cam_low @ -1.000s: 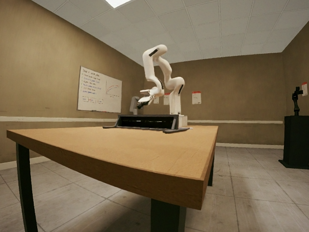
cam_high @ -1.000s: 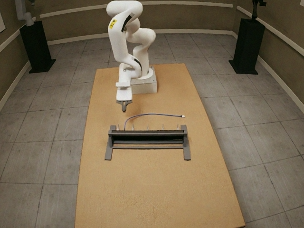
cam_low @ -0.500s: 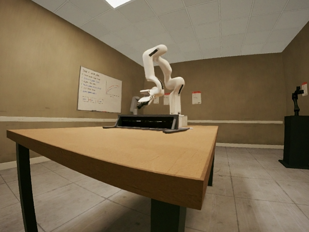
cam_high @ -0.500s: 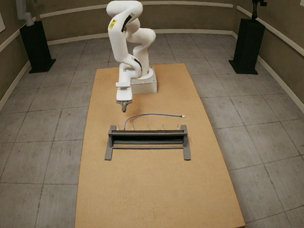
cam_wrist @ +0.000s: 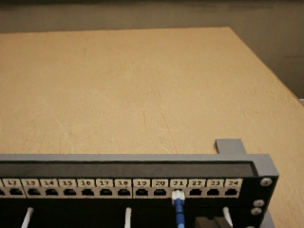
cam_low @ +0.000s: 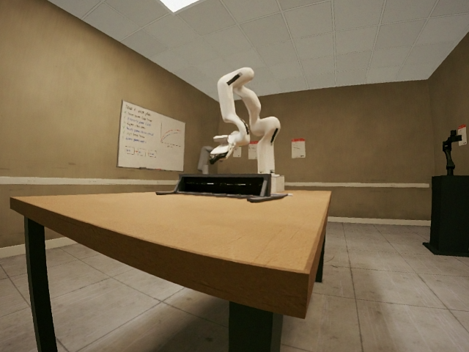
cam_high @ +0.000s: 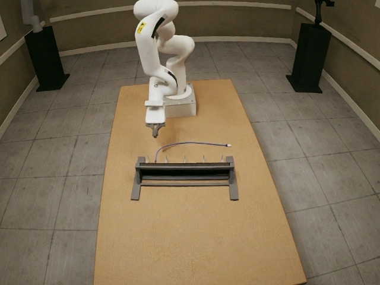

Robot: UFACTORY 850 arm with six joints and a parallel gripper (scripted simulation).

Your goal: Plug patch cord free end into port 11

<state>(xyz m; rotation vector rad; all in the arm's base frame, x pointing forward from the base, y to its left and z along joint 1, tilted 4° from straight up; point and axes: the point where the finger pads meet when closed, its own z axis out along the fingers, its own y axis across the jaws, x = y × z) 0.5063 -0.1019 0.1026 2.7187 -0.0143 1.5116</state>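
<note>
My gripper is now 80 mm past the white plug, 410 mm to the right of it and 170 mm above it.
</note>
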